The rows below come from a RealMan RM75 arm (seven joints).
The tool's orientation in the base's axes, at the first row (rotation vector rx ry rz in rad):
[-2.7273 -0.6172 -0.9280]
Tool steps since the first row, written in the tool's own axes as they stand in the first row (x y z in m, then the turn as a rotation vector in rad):
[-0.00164 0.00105 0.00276 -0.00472 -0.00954 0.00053]
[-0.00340 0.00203 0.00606 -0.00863 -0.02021 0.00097]
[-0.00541 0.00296 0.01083 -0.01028 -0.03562 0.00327]
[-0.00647 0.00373 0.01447 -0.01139 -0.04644 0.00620]
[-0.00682 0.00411 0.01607 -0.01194 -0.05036 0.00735]
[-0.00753 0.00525 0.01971 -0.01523 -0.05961 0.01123]
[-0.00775 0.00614 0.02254 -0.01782 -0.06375 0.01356]
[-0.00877 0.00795 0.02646 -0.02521 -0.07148 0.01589]
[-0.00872 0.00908 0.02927 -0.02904 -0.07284 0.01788]
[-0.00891 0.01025 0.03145 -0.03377 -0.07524 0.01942]
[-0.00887 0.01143 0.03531 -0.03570 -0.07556 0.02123]
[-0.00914 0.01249 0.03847 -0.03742 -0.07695 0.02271]
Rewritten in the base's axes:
[0.00077 -0.00061 -0.00323 -0.00735 0.00717 -0.00287]
[0.00172 -0.00103 -0.00696 -0.01466 0.01558 -0.00511]
[0.00326 -0.00103 -0.01199 -0.02147 0.02954 -0.00718]
[0.00479 -0.00093 -0.01553 -0.02551 0.03976 -0.00963]
[0.00557 -0.00089 -0.01702 -0.02703 0.04345 -0.01068]
[0.00753 -0.00101 -0.02037 -0.03143 0.05186 -0.01531]
[0.00928 -0.00100 -0.02277 -0.03388 0.05545 -0.01853]
[0.01146 -0.00173 -0.02657 -0.04136 0.06070 -0.02455]
[0.01351 -0.00185 -0.02880 -0.04364 0.06129 -0.02841]
[0.01507 -0.00228 -0.03068 -0.04727 0.06239 -0.03243]
[0.01769 -0.00212 -0.03374 -0.04783 0.06261 -0.03502]
[0.01967 -0.00218 -0.03644 -0.04888 0.06376 -0.03718]

